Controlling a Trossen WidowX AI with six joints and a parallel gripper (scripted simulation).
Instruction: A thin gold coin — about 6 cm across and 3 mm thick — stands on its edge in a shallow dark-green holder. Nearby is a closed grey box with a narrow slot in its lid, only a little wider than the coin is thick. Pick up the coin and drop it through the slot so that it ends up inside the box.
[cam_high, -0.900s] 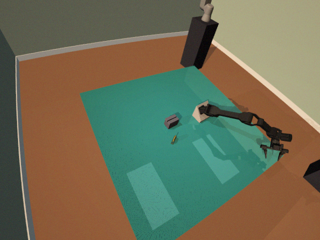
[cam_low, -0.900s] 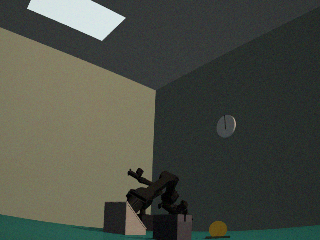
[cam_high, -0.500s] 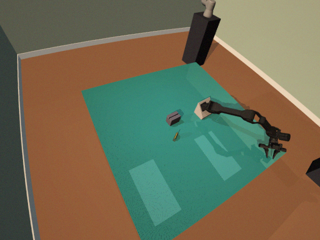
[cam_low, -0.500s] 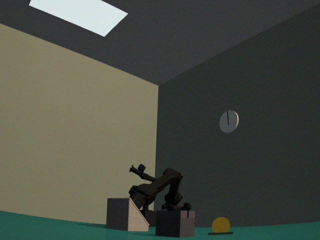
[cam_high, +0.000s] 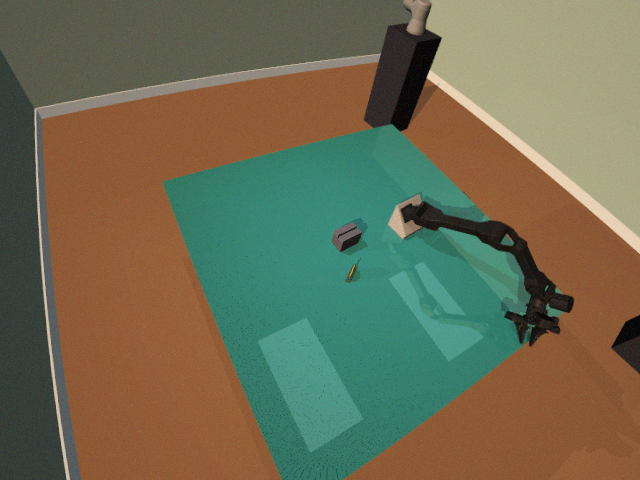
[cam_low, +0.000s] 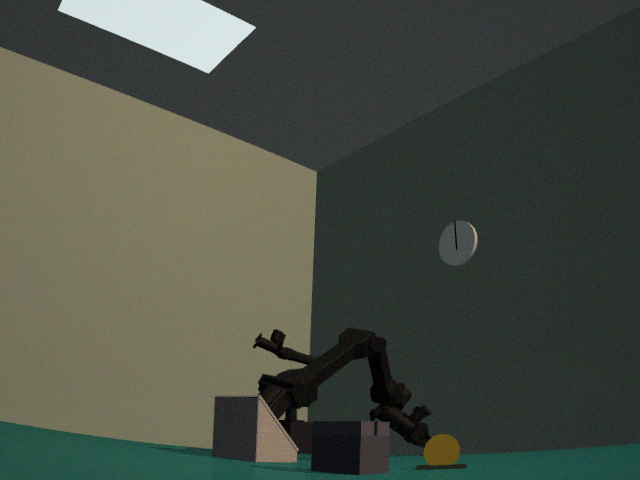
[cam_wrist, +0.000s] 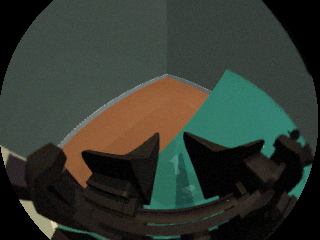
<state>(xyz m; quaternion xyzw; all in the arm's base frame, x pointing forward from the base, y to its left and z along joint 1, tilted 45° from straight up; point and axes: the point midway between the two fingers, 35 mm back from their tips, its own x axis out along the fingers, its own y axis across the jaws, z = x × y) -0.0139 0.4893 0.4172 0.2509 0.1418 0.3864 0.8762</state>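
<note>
The coin is 600 mm to the right of my gripper tip, 340 mm ahead of it and 10 mm above it.
</note>
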